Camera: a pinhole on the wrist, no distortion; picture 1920 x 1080 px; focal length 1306.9 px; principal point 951.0 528.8 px. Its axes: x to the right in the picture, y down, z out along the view. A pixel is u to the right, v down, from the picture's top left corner.
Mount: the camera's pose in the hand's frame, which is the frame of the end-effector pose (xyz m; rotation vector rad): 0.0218 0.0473 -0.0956 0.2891 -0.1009 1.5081
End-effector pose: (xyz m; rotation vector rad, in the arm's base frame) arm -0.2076 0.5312 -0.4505 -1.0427 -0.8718 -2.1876
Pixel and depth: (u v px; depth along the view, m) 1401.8 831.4 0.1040
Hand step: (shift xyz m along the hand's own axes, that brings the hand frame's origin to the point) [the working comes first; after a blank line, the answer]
In the camera's frame: 0.0359 0.0241 0.1040

0.0120 0.0569 0.0162
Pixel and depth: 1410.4 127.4 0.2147
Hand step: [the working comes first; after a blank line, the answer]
In the camera's frame: 0.0755 -0.0659 0.2147

0.1164 0.0643 0.1210
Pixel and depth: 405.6 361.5 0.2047
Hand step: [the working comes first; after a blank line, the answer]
In the camera's frame: -0.0854 -0.0262 0.2047

0.0652 -0.0875 0.0771
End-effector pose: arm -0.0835 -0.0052 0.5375 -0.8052 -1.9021 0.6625
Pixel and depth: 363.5 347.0 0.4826
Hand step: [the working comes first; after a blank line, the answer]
In the camera's frame: -0.2169 -0.0671 0.4826

0.1284 -0.2857 0.3072
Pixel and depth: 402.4 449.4 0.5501
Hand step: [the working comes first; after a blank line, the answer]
In the camera's frame: -0.2309 -0.0334 0.5501

0.1017 -0.3148 0.3729
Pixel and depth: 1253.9 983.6 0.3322
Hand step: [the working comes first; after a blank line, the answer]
In the camera's frame: 0.0770 0.1156 0.3322

-0.0503 0.0429 0.2572
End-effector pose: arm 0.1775 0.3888 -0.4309 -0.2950 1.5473 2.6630
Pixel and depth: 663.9 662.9 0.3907
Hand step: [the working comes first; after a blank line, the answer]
In the camera's frame: -0.0858 0.0401 0.3907

0.0204 -0.1320 0.2642
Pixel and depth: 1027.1 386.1 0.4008
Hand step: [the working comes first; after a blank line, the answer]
In the camera's frame: 0.0233 -0.0438 0.4008

0.1119 -0.0319 0.2900
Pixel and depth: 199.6 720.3 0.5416
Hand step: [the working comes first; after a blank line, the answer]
In the camera's frame: -0.3114 0.0794 0.5416

-0.0164 -0.3865 0.3593
